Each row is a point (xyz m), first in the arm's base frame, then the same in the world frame.
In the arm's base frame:
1: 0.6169 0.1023 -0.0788
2: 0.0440 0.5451 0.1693
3: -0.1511 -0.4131 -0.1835
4: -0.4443 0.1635 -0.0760
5: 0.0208 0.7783 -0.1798
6: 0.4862 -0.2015 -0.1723
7: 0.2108 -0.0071 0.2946
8: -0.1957 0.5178 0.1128
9: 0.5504 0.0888 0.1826
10: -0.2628 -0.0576 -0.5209
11: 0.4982 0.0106 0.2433
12: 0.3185 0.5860 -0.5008
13: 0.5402 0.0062 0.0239
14: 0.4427 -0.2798 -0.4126
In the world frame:
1: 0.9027 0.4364 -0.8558
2: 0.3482 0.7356 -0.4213
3: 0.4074 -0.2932 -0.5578
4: -0.0150 0.1779 -0.3858
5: 0.1074 0.8576 -0.7436
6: 0.8703 0.0942 -0.8521
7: 0.7440 0.3068 -0.3320
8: 0.1344 0.6252 -0.3621
9: 0.9518 0.4686 -0.5923
10: 0.0505 -0.0819 -0.8418
11: 0.9603 0.3960 -0.5076
12: 0.3077 0.6896 -1.1440
13: 0.9133 0.3503 -0.7212
14: 0.7709 -0.0503 -1.0392

